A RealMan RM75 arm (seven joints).
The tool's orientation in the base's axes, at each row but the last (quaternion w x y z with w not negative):
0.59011, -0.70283, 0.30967, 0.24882
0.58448, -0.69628, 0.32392, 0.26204
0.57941, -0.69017, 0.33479, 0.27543
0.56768, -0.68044, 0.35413, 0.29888
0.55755, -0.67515, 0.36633, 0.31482
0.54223, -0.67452, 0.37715, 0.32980
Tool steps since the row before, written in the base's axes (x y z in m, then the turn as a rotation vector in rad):
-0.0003, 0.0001, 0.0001, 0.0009, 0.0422, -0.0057
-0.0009, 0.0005, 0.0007, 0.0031, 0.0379, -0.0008
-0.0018, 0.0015, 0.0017, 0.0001, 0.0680, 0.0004
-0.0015, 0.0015, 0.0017, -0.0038, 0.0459, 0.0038
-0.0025, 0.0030, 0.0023, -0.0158, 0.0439, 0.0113
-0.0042, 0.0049, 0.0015, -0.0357, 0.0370, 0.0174
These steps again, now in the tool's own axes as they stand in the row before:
-0.0003, 0.0001, 0.0001, -0.0013, -0.0015, 0.0425
-0.0012, 0.0002, 0.0004, -0.0029, -0.0059, 0.0375
-0.0026, 0.0002, 0.0012, -0.0100, -0.0074, 0.0669
-0.0024, 0.0001, 0.0012, -0.0118, -0.0038, 0.0445
-0.0037, 0.0006, 0.0026, -0.0242, 0.0026, 0.0414
-0.0041, 0.0023, 0.0047, -0.0382, 0.0178, 0.0342

